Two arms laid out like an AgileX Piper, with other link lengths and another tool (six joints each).
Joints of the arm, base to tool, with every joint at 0 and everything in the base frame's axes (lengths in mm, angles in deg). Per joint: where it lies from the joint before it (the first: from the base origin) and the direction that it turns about. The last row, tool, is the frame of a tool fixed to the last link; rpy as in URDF.
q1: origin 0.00 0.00 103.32 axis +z
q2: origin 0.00 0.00 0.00 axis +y
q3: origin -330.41 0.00 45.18 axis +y
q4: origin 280.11 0.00 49.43 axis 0.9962 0 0.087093
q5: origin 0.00 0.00 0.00 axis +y
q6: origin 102.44 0.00 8.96 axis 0.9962 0 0.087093
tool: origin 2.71 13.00 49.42 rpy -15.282 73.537 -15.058
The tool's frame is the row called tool.
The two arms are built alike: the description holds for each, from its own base.
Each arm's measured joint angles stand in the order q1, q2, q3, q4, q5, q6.
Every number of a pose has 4 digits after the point.
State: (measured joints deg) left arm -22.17 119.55 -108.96 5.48 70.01 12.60; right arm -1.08 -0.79 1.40 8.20 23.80 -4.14
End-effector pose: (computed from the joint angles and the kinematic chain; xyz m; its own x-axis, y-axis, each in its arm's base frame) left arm 0.5253 -0.2031 0.2724 -0.7550 0.5126 -0.4090 0.5079 0.8516 0.1297; right arm 0.0693 0.0151 0.2014 -0.1438 -0.0023 -0.9896 -0.0409 0.9992 0.0036
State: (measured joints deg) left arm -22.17 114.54 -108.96 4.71 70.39 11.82; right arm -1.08 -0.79 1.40 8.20 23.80 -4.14
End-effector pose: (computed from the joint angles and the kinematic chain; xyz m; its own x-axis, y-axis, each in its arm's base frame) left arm 0.5089 -0.1968 0.3203 -0.7311 0.4810 -0.4839 0.4868 0.8647 0.1239; right arm 0.0693 0.0151 0.2014 -0.1438 -0.0023 -0.9896 -0.0409 0.9992 0.0036
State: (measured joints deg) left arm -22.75 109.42 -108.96 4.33 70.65 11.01; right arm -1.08 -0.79 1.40 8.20 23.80 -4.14
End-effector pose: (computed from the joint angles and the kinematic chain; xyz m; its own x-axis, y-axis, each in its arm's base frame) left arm 0.4868 -0.1933 0.3676 -0.6936 0.4560 -0.5577 0.4749 0.8716 0.1220; right arm 0.0693 0.0151 0.2014 -0.1438 -0.0023 -0.9896 -0.0409 0.9992 0.0036
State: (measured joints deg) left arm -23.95 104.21 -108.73 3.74 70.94 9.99; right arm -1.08 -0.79 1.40 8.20 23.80 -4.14
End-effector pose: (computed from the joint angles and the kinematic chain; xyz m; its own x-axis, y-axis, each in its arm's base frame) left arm 0.4583 -0.1926 0.4120 -0.6500 0.4306 -0.6261 0.4720 0.8745 0.1114; right arm 0.0693 0.0151 0.2014 -0.1438 -0.0023 -0.9896 -0.0409 0.9992 0.0036
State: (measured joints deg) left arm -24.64 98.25 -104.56 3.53 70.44 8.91; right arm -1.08 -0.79 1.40 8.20 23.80 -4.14
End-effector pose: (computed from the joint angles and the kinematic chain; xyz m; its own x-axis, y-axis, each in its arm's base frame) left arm 0.4267 -0.1841 0.4358 -0.6307 0.4102 -0.6588 0.4659 0.8790 0.1014; right arm 0.0693 0.0151 0.2014 -0.1438 -0.0023 -0.9896 -0.0409 0.9992 0.0036
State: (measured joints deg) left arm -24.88 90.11 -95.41 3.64 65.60 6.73; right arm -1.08 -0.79 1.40 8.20 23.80 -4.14
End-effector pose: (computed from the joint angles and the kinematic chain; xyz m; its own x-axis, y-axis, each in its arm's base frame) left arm 0.3896 -0.1673 0.4476 -0.6018 0.3653 -0.7102 0.4404 0.8936 0.0865; right arm 0.0693 0.0151 0.2014 -0.1438 -0.0023 -0.9896 -0.0409 0.9992 0.0036
